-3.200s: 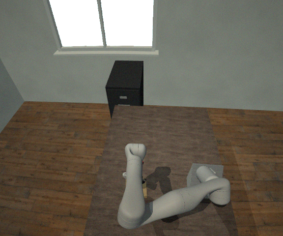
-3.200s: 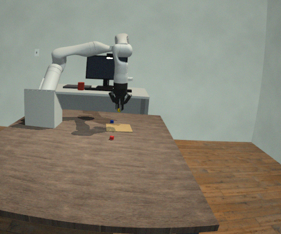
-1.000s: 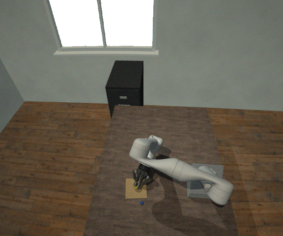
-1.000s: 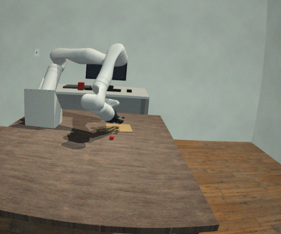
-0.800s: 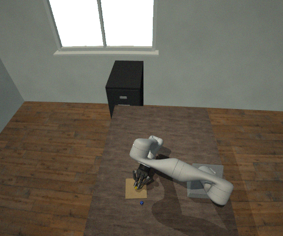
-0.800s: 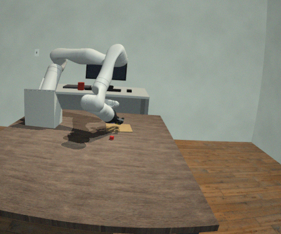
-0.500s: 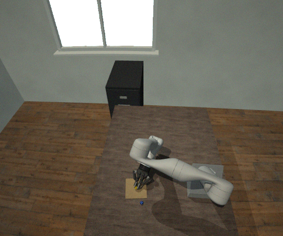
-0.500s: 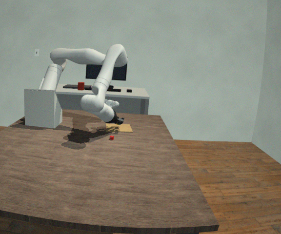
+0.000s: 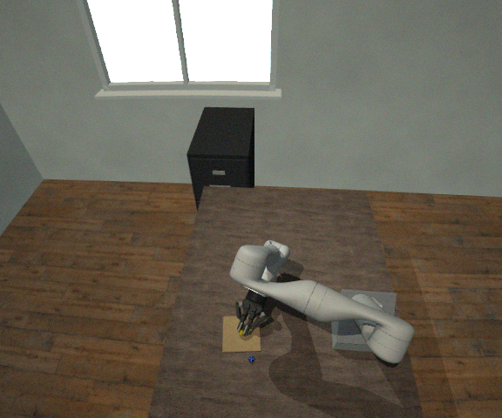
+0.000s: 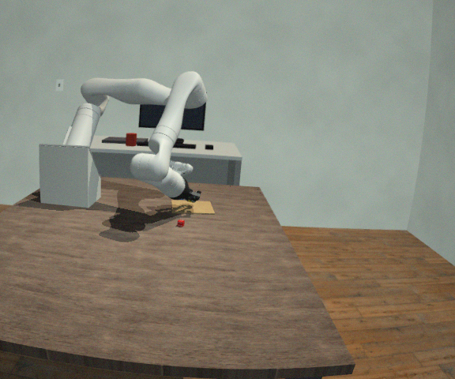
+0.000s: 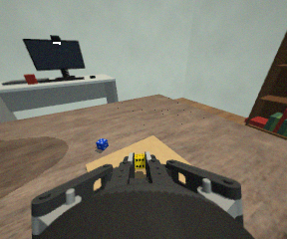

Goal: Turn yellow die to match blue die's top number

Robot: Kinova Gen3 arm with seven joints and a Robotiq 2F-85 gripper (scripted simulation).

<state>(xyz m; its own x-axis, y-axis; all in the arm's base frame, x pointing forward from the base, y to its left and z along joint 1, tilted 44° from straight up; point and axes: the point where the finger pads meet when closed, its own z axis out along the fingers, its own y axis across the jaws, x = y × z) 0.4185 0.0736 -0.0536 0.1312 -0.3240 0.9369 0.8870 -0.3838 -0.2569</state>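
The tan mat is 30 mm below my hand, 10 mm to the left of it and 10 mm ahead of it. Round my hand: red die (190 mm to the right, 30 mm below, 30 mm behind); blue die (110 mm to the left, 30 mm below, 30 mm behind); yellow die (10 mm to the left, 10 mm below, 10 mm ahead).
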